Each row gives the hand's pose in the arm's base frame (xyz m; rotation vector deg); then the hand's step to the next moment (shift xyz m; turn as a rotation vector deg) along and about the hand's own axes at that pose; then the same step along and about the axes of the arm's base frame.
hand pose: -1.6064 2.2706 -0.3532 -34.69 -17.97 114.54
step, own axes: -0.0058 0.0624 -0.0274 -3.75 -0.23 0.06
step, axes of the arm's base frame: -0.0296 -0.0360 -0.0500 1.60 -3.17 1.22
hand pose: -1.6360 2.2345 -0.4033 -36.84 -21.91 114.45
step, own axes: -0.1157 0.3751 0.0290 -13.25 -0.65 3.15
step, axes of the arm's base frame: -0.2375 -0.2828 -0.1362 3.84 -11.29 6.61
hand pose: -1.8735 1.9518 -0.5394 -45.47 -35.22 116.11
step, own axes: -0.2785 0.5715 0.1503 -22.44 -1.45 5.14
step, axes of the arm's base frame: -0.2931 -0.5501 -0.1956 6.82 -18.91 11.30
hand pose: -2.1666 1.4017 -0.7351 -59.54 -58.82 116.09
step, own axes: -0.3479 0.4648 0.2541 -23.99 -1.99 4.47
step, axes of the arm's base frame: -0.1304 -0.5959 -0.1718 8.25 -19.64 12.06
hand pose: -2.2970 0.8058 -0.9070 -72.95 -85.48 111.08
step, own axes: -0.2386 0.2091 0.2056 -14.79 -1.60 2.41
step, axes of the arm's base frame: -0.0014 -0.3688 -0.0833 5.29 -11.78 7.77
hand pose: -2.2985 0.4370 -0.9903 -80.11 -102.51 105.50
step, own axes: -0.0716 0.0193 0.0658 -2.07 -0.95 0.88
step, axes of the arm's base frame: -0.0018 -0.0991 0.0038 0.02 -1.83 1.61
